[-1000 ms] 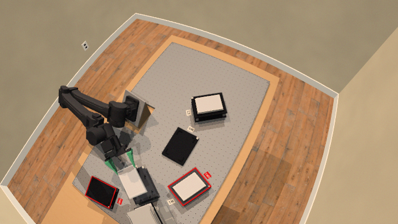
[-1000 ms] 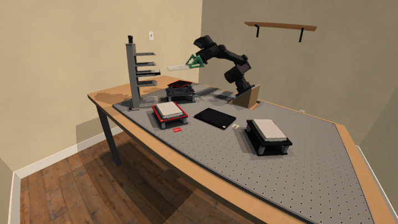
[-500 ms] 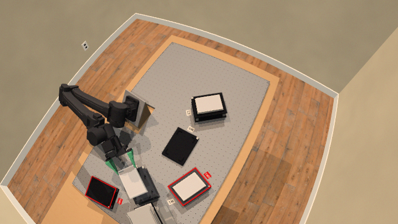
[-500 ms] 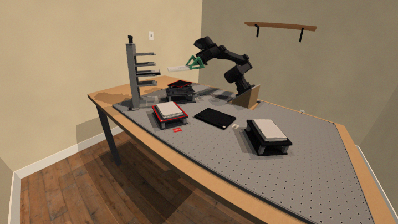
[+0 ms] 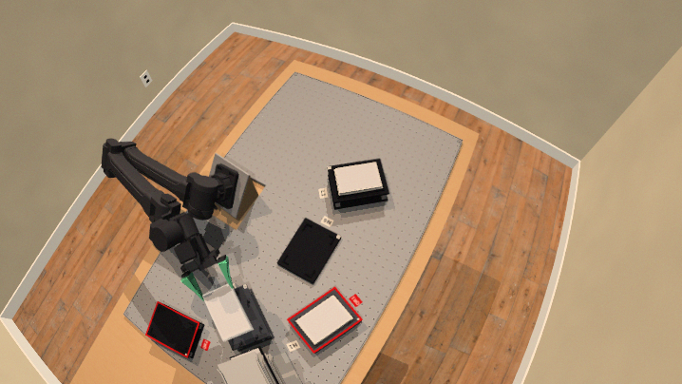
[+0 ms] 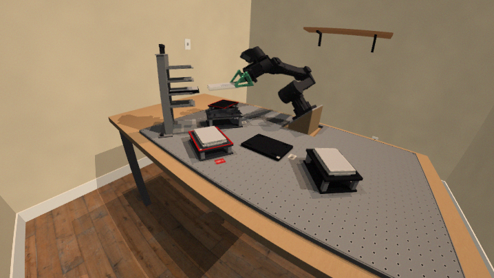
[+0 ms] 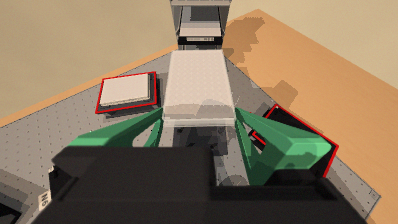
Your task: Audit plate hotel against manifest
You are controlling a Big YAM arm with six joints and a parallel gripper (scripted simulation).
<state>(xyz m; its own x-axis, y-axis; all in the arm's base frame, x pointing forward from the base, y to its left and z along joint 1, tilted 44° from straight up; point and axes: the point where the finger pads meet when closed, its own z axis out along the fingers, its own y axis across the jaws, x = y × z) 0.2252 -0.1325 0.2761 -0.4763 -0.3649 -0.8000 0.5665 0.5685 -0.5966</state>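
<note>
Right now the grey regrip nest is 140 mm below my hand, 40 mm ahead of it and 30 mm to the right of it. The rest, counted from my hand: H1 deck label (200 mm below, 200 mm ahead, 20 mm to the right); then dark plate (180 mm ahead, 130 mm to the right, 20 mm below); then red-edged quarantine nest (190 mm to the right, 160 mm below, 130 mm behind).
</note>
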